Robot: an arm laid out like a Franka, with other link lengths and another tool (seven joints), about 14 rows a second.
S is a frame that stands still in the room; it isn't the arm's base.
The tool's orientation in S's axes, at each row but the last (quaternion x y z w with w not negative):
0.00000, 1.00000, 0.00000, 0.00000
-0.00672, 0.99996, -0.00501, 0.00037
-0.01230, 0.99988, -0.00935, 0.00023
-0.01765, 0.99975, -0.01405, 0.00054
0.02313, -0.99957, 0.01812, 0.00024
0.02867, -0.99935, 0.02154, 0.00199
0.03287, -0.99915, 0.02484, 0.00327
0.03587, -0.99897, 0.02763, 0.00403
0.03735, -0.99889, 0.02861, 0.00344
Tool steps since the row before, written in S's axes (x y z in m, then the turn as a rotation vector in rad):
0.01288, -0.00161, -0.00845, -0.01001, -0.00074, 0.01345
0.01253, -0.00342, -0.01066, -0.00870, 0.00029, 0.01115
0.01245, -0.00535, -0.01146, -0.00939, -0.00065, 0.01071
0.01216, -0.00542, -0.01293, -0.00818, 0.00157, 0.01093
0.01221, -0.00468, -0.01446, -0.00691, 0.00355, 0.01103
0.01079, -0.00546, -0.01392, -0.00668, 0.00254, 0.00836
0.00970, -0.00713, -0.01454, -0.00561, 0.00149, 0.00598
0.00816, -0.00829, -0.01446, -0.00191, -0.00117, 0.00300
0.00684, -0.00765, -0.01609, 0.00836, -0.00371, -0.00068
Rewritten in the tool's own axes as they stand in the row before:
-0.01288, -0.00161, 0.00845, 0.01001, -0.00074, -0.01345
-0.01248, -0.00348, 0.01070, 0.00869, 0.00030, -0.01116
-0.01231, -0.00544, 0.01157, 0.00940, -0.00062, -0.01070
-0.01195, -0.00548, 0.01310, 0.00811, 0.00155, -0.01098
-0.01200, -0.00471, 0.01462, 0.00675, 0.00346, -0.01115
-0.01053, -0.00547, 0.01411, 0.00657, 0.00256, -0.00844
-0.00933, -0.00703, 0.01483, 0.00555, 0.00156, -0.00602
-0.00769, -0.00805, 0.01485, 0.00202, -0.00119, -0.00292
-0.00640, -0.00721, 0.01647, -0.00807, -0.00428, 0.00085

